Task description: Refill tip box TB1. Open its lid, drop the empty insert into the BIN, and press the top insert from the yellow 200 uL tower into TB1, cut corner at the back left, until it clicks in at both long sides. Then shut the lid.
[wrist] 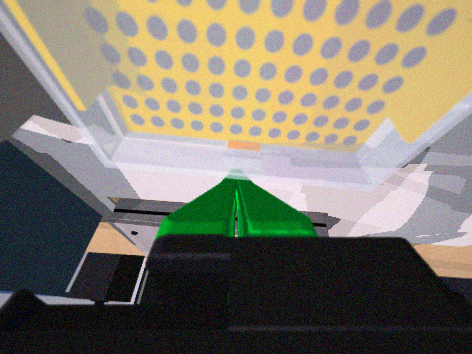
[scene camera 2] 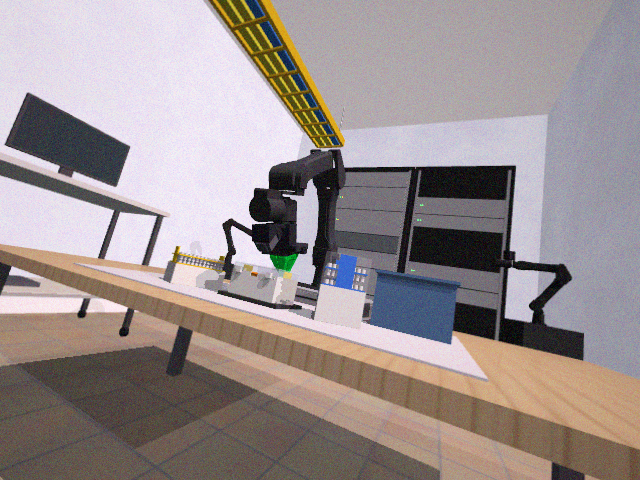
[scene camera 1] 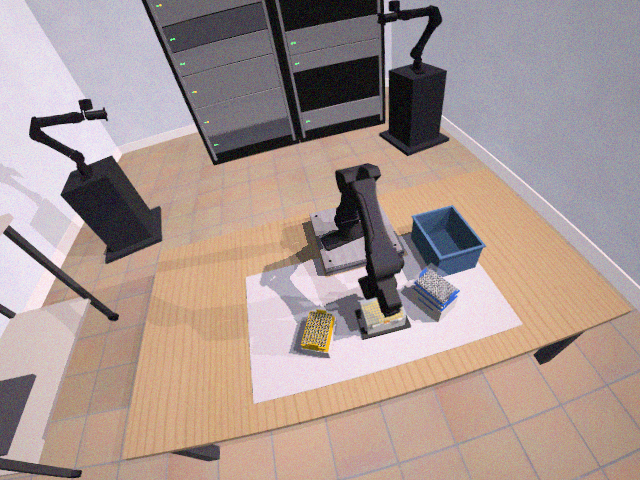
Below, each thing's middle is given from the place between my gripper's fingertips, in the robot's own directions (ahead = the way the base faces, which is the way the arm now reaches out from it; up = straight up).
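Labels:
Blue bin (scene camera 2: 421,306): 320 mm to the left of my hand, 50 mm behind, 10 mm above. 200 uL tower (scene camera 2: 343,285): 110 mm ahead of my hand, 160 mm to the left, 10 mm above. Clear lid (wrist: 342,101): 20 mm to the right of my hand, 80 mm ahead, 20 mm above. Going by their middles, clear lid nearest to my hand of the things named here, blue bin farthest.

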